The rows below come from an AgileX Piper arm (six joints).
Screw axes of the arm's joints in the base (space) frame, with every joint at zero. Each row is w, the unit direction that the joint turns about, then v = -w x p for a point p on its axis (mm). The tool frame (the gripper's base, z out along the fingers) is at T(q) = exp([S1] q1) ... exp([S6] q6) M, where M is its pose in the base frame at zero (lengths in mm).
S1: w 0 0 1 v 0 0 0
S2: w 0 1 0 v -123 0 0
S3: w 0 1 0 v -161.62 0 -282.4
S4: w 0.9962 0 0.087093 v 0 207.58 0
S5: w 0 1 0 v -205.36 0 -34.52
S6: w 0.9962 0 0.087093 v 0 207.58 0
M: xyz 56.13 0 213.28 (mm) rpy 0 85 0 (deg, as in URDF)
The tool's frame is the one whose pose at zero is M.
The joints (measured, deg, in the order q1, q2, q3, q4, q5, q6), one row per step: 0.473, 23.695, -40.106, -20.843, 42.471, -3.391; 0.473, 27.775, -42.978, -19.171, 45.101, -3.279; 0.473, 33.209, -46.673, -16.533, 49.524, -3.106; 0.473, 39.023, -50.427, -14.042, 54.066, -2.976; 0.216, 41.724, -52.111, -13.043, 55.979, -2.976; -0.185, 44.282, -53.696, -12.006, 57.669, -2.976; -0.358, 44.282, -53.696, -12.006, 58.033, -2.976; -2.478, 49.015, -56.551, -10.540, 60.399, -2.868; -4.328, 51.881, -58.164, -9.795, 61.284, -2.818; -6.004, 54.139, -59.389, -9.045, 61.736, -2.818; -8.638, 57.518, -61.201, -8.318, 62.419, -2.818; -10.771, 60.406, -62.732, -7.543, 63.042, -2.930; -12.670, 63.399, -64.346, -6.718, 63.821, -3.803; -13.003, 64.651, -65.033, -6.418, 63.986, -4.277
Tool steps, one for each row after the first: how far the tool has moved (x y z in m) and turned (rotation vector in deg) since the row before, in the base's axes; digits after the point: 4 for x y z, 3 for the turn. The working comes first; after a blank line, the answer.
Tool pose at each row, in the base's axes (x y z in m, rotation vector in deg; the steps are taken from these numbers as rounded here): 0.0660, -0.0213, 0.3549, -9.241, 109.624, -25.790; 0.0773, -0.0205, 0.3610, -8.605, 113.639, -24.056; 0.0930, -0.0189, 0.3660, -7.586, 120.071, -21.254; 0.1108, -0.0170, 0.3692, -6.780, 126.906, -18.541; 0.1195, -0.0166, 0.3701, -6.273, 129.953, -17.588; 0.1280, -0.0164, 0.3708, -5.605, 132.748, -16.610; 0.1275, -0.0169, 0.3704, -5.369, 133.130, -16.715; 0.1439, -0.0207, 0.3712, -2.489, 137.677, -15.918; 0.1544, -0.0253, 0.3710, -0.091, 139.989, -15.766; 0.1630, -0.0298, 0.3705, 2.079, 141.595, -15.487; 0.1754, -0.0384, 0.3690, 5.505, 143.941, -15.524; 0.1858, -0.0462, 0.3669, 8.278, 145.942, -15.242; 0.1965, -0.0540, 0.3641, 9.890, 148.172, -14.961; 0.2015, -0.0559, 0.3630, 9.803, 148.952, -14.757

0.0113, 0.0008, 0.0061, 1.954, 3.669, -0.286; 0.0157, 0.0016, 0.0050, 3.039, 5.935, -0.483; 0.0178, 0.0019, 0.0032, 2.789, 6.438, -0.467; 0.0087, 0.0004, 0.0009, 1.066, 2.883, -0.414; 0.0085, 0.0002, 0.0007, 1.096, 2.623, -0.489; -0.0005, -0.0005, -0.0004, 0.021, 0.355, -0.246; 0.0164, -0.0038, 0.0008, 1.711, 4.139, -2.303; 0.0105, -0.0046, -0.0002, 0.919, 2.066, -1.886; 0.0086, -0.0045, -0.0005, 0.881, 1.406, -1.609; 0.0124, -0.0086, -0.0015, 1.014, 2.130, -2.616; 0.0104, -0.0078, -0.0021, 1.039, 1.839, -2.019; 0.0107, -0.0078, -0.0028, 0.803, 2.130, -1.175; 0.0050, -0.0019, -0.0011, 0.223, 0.747, 0.078
